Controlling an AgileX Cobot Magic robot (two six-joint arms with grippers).
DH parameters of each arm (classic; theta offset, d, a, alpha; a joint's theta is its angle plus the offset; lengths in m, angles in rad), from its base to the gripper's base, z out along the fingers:
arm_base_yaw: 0 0.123 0 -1.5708
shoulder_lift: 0.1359 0 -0.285 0
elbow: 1.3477 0 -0.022 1.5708
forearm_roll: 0 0.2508 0 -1.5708
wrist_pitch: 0 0 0.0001 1.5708
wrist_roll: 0 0.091 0 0
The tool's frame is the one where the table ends.
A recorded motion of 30 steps. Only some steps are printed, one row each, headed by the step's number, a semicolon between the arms.
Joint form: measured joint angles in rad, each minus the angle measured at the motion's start. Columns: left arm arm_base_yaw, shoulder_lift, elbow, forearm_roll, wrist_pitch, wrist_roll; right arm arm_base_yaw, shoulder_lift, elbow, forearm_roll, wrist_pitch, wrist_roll.
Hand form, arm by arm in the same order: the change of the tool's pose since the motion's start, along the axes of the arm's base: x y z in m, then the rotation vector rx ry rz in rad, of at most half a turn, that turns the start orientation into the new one. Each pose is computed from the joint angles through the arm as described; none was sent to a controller.
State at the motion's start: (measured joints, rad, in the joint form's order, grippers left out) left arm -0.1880 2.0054 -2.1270 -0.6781 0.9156 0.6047; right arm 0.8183 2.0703 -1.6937 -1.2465 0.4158 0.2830
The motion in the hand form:
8: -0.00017 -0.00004 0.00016 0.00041 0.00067 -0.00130; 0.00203 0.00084 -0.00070 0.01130 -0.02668 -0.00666
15: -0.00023 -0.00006 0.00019 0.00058 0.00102 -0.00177; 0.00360 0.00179 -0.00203 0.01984 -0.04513 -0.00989
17: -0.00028 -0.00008 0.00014 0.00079 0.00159 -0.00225; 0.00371 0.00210 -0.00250 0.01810 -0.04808 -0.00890
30: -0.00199 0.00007 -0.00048 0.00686 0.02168 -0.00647; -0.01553 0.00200 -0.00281 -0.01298 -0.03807 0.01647
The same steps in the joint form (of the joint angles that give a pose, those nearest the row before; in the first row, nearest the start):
8: 0.0000 0.0000 -0.0009 0.0000 0.0021 0.0000; 0.0000 0.0076 0.0000 -0.0896 0.0000 0.0878
15: 0.0000 0.0000 -0.0012 0.0000 0.0029 0.0000; 0.0000 0.0149 0.0000 -0.1565 0.0000 0.1539
17: 0.0000 0.0000 -0.0011 0.0000 0.0037 0.0000; 0.0004 0.0164 0.0001 -0.1653 0.0001 0.1598
30: 0.0000 -0.0017 -0.0018 0.0094 0.0247 -0.0136; 0.0312 -0.0329 0.0769 -0.1744 0.0106 0.1574

